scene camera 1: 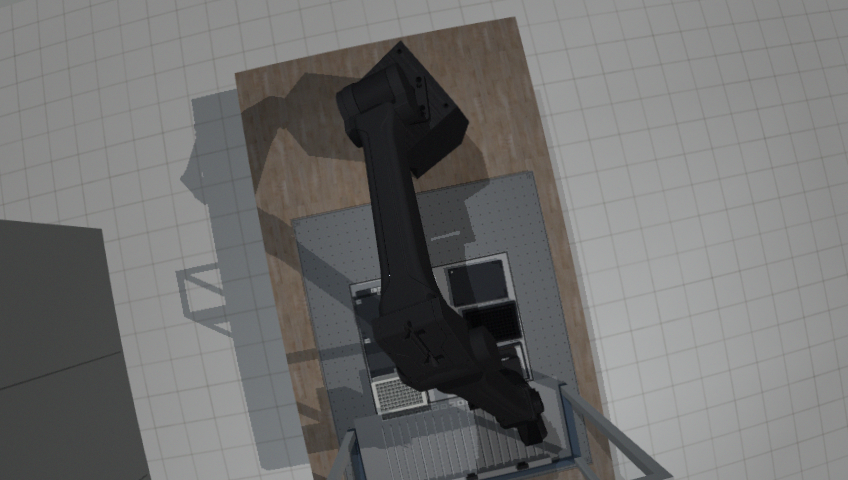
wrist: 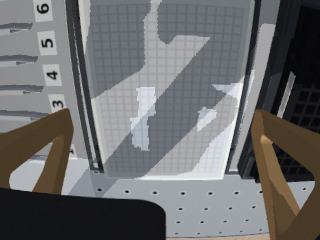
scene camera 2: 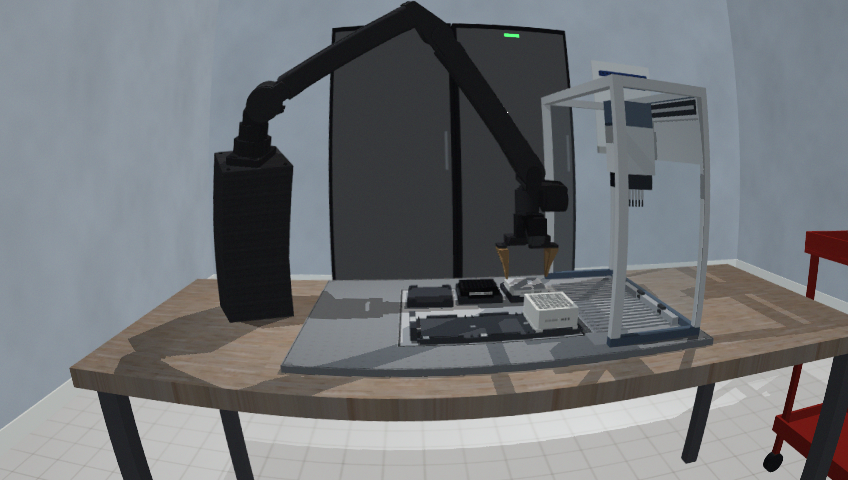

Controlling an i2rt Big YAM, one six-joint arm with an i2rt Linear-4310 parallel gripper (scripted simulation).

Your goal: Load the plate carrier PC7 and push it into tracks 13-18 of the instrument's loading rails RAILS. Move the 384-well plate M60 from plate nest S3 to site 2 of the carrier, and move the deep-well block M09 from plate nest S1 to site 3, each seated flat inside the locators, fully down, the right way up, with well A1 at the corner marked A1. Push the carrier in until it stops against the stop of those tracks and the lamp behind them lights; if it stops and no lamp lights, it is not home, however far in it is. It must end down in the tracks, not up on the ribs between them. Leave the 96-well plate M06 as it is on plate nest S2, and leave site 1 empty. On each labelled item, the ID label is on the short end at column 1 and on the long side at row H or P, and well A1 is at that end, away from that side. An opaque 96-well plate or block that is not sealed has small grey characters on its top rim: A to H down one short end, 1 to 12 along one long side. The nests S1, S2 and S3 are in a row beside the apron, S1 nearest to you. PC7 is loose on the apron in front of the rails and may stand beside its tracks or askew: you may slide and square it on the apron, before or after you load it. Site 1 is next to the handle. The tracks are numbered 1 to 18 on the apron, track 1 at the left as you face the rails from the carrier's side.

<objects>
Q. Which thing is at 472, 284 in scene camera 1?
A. A nest S1.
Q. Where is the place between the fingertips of my gripper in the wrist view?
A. At 162, 119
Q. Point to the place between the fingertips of my gripper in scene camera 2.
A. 526, 277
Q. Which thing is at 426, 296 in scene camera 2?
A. A nest S1.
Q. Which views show the dark carrier PC7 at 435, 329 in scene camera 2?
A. Scene camera 1 and scene camera 2 only.
</objects>
